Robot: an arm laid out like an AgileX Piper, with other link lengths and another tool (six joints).
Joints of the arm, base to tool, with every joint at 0 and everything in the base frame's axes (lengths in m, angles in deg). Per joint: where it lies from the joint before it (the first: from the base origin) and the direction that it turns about. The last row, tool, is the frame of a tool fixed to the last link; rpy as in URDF.
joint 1: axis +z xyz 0 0 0.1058
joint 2: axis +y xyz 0 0 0
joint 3: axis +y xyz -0.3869 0 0.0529
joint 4: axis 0.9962 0 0.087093 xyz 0.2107 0 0.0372
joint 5: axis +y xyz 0 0 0
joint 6: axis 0.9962 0 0.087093 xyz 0.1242 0 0.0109
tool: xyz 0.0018 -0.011 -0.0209 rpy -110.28 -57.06 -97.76
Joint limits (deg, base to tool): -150..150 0..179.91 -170..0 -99.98..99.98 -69.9..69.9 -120..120
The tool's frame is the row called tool.
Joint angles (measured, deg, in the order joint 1, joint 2, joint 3, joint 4, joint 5, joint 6), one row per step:
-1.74 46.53 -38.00 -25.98 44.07 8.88
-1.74 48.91 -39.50 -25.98 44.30 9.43
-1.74 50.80 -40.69 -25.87 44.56 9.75
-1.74 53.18 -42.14 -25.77 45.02 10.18
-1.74 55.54 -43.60 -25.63 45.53 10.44
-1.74 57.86 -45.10 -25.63 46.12 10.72
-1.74 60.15 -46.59 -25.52 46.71 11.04
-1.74 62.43 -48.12 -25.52 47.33 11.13
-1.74 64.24 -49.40 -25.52 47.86 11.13
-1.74 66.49 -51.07 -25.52 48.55 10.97
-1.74 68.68 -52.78 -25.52 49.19 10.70
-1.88 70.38 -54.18 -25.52 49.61 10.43
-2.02 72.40 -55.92 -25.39 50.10 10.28
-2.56 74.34 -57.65 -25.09 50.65 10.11
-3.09 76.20 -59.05 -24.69 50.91 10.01
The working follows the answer.
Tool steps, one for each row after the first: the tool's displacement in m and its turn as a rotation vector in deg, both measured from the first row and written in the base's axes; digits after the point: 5 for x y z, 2 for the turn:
0.01149 -0.00031 0.00449 0.39 0.91 -0.47
0.02068 -0.00046 0.00753 0.73 1.73 -0.81
0.03214 -0.00077 0.01056 1.12 2.93 -1.33
0.04369 -0.00109 0.01310 1.43 4.20 -1.75
0.05520 -0.00167 0.01544 1.60 5.46 -2.22
0.06673 -0.00204 0.01718 1.90 6.68 -2.73
0.07844 -0.00269 0.01874 1.94 7.96 -3.08
0.08791 -0.00325 0.01990 1.92 8.96 -3.32
0.09993 -0.00401 0.02125 1.80 10.22 -3.52
0.11201 -0.00477 0.02249 1.61 11.36 -3.61
0.12165 -0.00579 0.02348 1.45 12.13 -3.74
0.13336 -0.00669 0.02444 1.49 12.89 -3.99
0.14418 -0.00876 0.02499 1.74 13.65 -4.67
0.15452 -0.01063 0.02401 2.14 14.37 -5.28

Tool pose at each row, in the base's axes (x y z in m, rotation vector in deg; rounded; the steps above come from the unrounded poses):
0.05286 -0.05351 0.33507 126.92 -52.03 49.53
0.06435 -0.05382 0.33956 127.16 -52.34 48.13
0.07354 -0.05397 0.34261 127.42 -52.51 46.90
0.08501 -0.05428 0.34563 127.69 -52.70 45.14
0.09655 -0.05460 0.34818 127.95 -52.72 43.35
0.10806 -0.05518 0.35052 128.04 -52.70 41.60
0.11959 -0.05556 0.35225 128.20 -52.80 39.84
0.13130 -0.05620 0.35381 128.23 -52.56 38.16
0.14077 -0.05676 0.35497 128.22 -52.30 36.88
0.15279 -0.05752 0.35632 128.19 -51.80 35.36
0.16487 -0.05829 0.35756 128.15 -51.22 34.04
0.17451 -0.05930 0.35856 128.05 -50.87 33.14
0.18622 -0.06021 0.35951 128.02 -50.77 32.11
0.19705 -0.06227 0.36006 127.87 -51.21 30.85
0.20738 -0.06415 0.35908 127.89 -51.69 29.61

